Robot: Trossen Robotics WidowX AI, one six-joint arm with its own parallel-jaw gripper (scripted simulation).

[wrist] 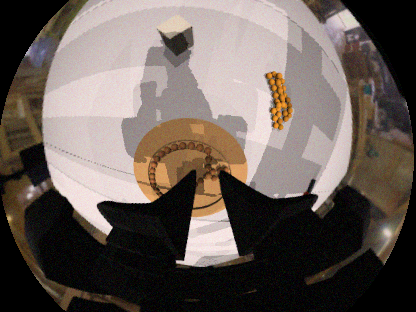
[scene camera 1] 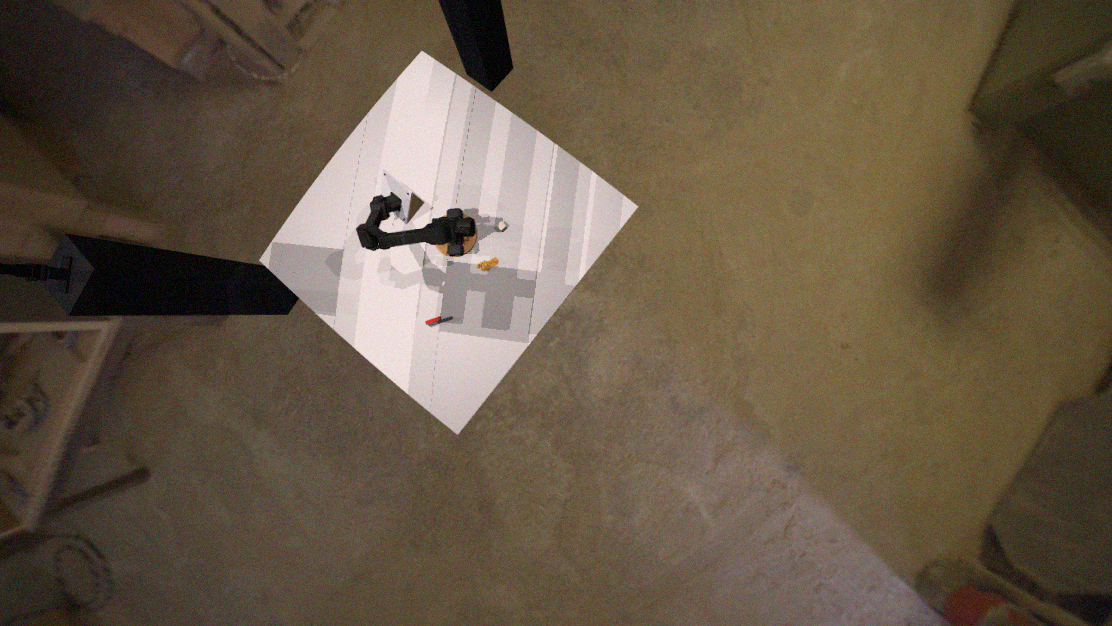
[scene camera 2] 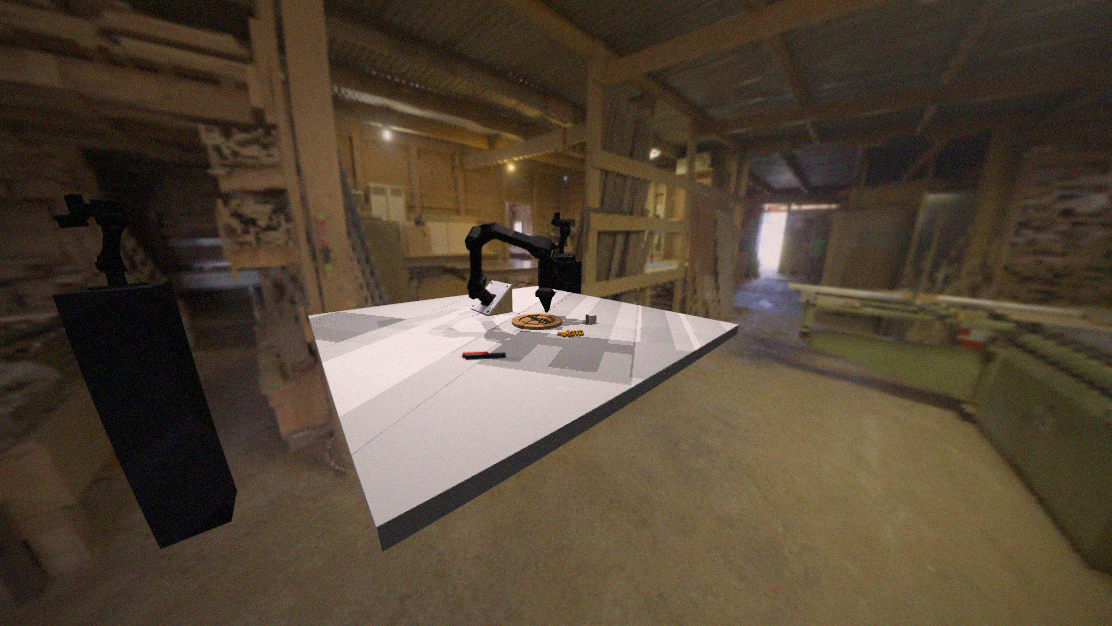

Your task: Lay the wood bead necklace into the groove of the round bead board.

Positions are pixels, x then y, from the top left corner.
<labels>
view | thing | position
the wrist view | gripper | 207, 173
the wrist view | small grey cube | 177, 34
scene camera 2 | gripper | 547, 311
</labels>
